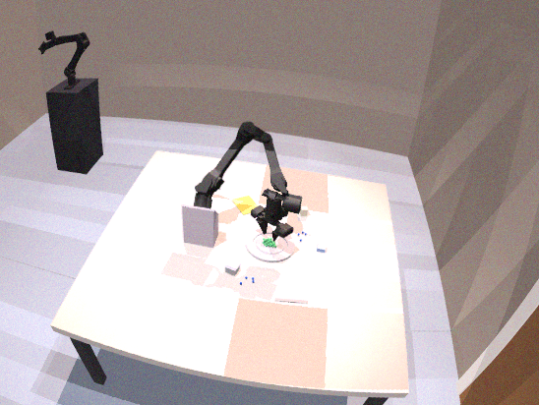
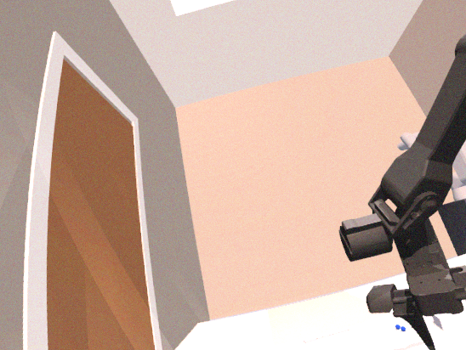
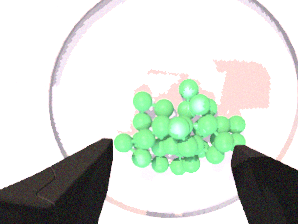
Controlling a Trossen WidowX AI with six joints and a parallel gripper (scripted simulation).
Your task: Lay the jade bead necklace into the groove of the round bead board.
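The round white bead board lies 30 mm below my gripper tip and 10 mm ahead of it. From my gripper tip the other things lie so: yellow sheet 250 mm to the left, 130 mm behind, 40 mm below; then blue block 220 mm ahead, 30 mm below, 20 mm to the left; then cream block 240 mm to the left, 130 mm ahead, 30 mm below.
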